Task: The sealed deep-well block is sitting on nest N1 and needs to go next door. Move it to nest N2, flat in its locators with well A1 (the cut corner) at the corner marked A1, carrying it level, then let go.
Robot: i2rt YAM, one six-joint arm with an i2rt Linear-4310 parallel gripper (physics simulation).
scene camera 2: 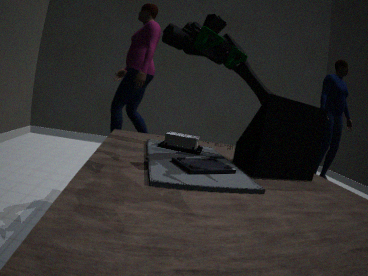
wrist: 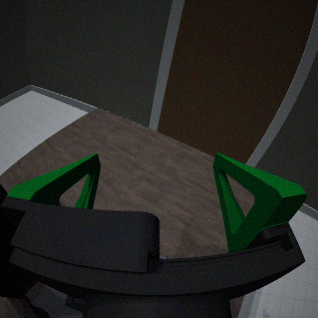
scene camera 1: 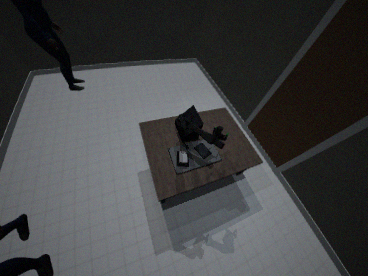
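Note:
The white deep-well block sits on a dark nest, at the left of the grey board in the first scene view and at its far end in the second. The other dark nest lies beside it on the board with nothing on it. The nest labels and the block's cut corner are too small to make out. My gripper is open with its green fingers wide apart and nothing between them. It is raised high above the table, away from both nests.
The grey board lies on the wooden table. The black arm base stands behind the board. People stand on the floor beyond the table. A brown panel is on the wall.

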